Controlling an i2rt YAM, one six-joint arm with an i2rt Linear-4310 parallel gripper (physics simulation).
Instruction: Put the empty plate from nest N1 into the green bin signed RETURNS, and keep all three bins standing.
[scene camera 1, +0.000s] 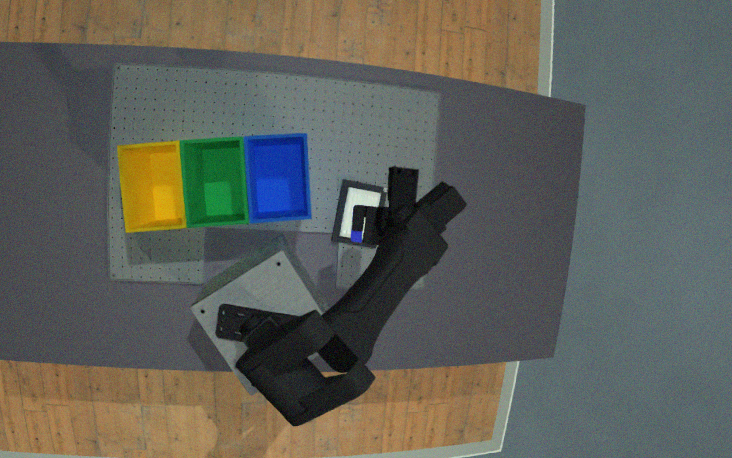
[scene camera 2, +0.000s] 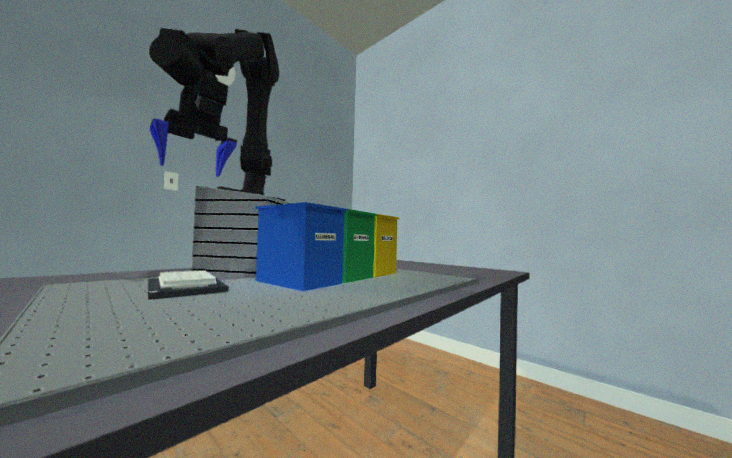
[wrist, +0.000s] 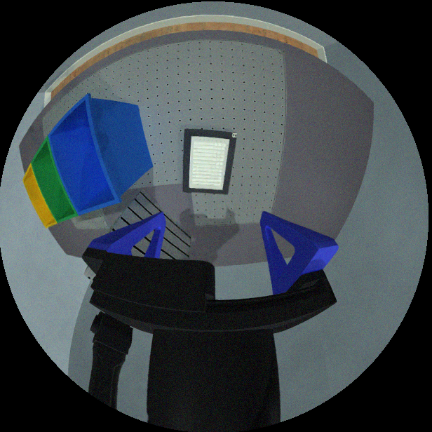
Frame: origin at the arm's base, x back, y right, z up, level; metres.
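Where they show: gripper, fingertip midpoint: (scene camera 2: 191, 171); arm's base, link origin: (scene camera 1: 266, 327) (scene camera 2: 252, 196).
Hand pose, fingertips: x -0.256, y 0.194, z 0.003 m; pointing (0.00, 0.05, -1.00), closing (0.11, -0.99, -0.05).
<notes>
Things, the pixels of their top centre, and the offset from my fingertips. Level surfaces: height alone.
- white plate, top centre: (scene camera 2: 186, 275) (scene camera 1: 361, 214) dz -0.211, dx +0.006, dy -0.001 m
- dark rectangular nest, top centre: (scene camera 2: 186, 280) (scene camera 1: 360, 214) dz -0.222, dx +0.006, dy -0.001 m
- green bin, top centre: (scene camera 1: 214, 182) (scene camera 2: 337, 212) dz -0.057, dx -0.014, dy -0.349 m
- blue bin, top centre: (scene camera 1: 277, 178) (scene camera 2: 301, 207) dz -0.057, dx -0.047, dy -0.222 m
- yellow bin, top centre: (scene camera 1: 151, 187) (scene camera 2: 365, 216) dz -0.057, dx +0.018, dy -0.477 m
- perforated board, surface height: dz -0.237 m
- table, surface height: dz -0.250 m
The white plate (scene camera 1: 358, 195) (scene camera 2: 187, 278) (wrist: 209, 162) lies flat in a dark rectangular nest (scene camera 1: 340, 216) (scene camera 2: 161, 292) (wrist: 187, 160); the nest's small tag is too small to read. My gripper (scene camera 2: 190, 170) (wrist: 212, 216) is open and empty, its blue fingers wide apart, high above the nest area. In scene camera 1 it covers part of the plate and nest. The green bin (scene camera 1: 215, 167) (scene camera 2: 359, 253) (wrist: 51, 182) stands upright between the blue bin (scene camera 1: 275, 167) (scene camera 2: 323, 259) (wrist: 122, 145) and the yellow bin (scene camera 1: 153, 189) (scene camera 2: 385, 256) (wrist: 37, 200), both upright. Their labels are blurred.
A perforated board (scene camera 1: 269, 97) (scene camera 2: 134, 334) (wrist: 260, 125) lies under the bins and nest. The grey arm pedestal (scene camera 1: 269, 286) (scene camera 2: 224, 234) stands close by the bins. The blue bin stands between the nest and the green bin. The table (scene camera 1: 502, 216) extends past the board on the right.
</notes>
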